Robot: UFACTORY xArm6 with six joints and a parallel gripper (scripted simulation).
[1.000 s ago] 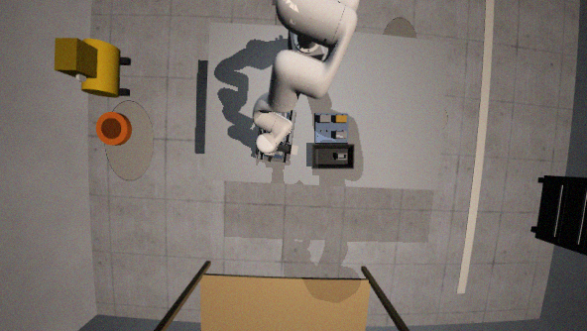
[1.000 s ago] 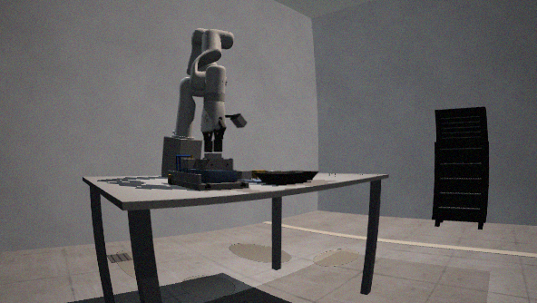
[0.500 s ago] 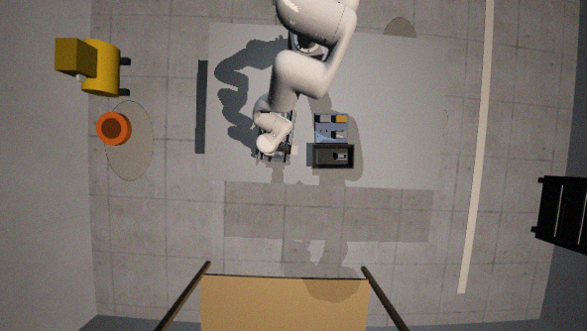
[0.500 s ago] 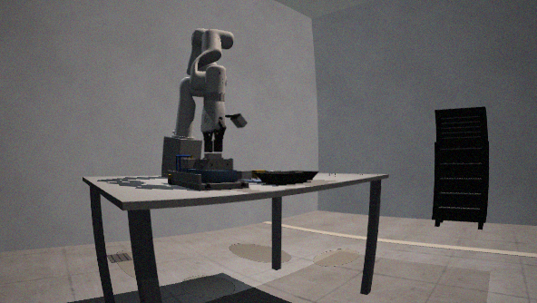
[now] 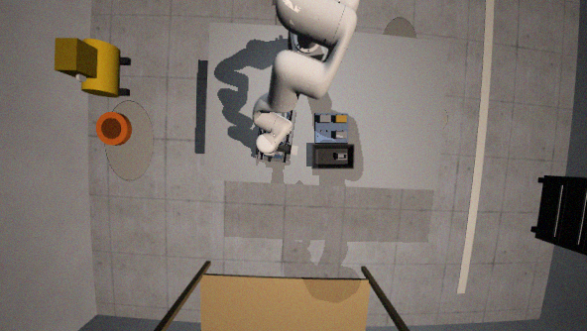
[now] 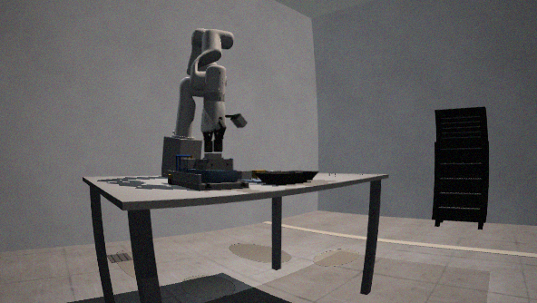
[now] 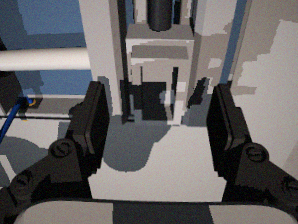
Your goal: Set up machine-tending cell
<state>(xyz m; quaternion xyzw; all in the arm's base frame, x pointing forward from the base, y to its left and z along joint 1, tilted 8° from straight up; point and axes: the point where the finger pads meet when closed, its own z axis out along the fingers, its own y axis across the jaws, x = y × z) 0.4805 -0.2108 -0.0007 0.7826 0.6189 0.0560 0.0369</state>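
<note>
Now: hand 50 mm to the right of the dark work stop rod, 50 mm above it and 10 mm short of it. Round my hand: brass blank: 390 mm to the left, 120 mm behind, 110 mm below.
</note>
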